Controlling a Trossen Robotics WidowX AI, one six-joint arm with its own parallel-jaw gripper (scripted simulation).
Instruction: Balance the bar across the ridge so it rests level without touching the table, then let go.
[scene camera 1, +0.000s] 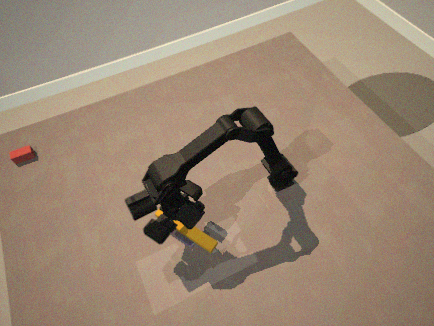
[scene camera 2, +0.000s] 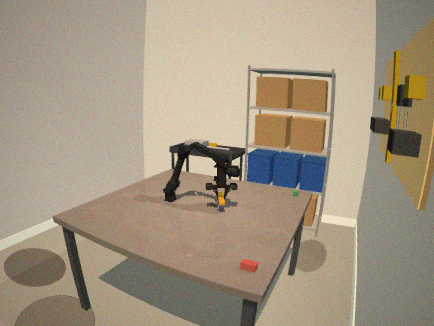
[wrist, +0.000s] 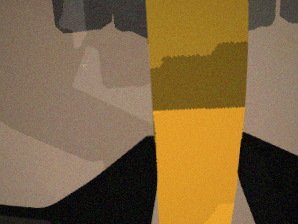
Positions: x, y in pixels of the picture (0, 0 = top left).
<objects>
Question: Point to my gripper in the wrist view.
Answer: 195, 144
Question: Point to a yellow bar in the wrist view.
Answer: At 198, 63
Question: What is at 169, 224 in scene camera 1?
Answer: My gripper.
</objects>
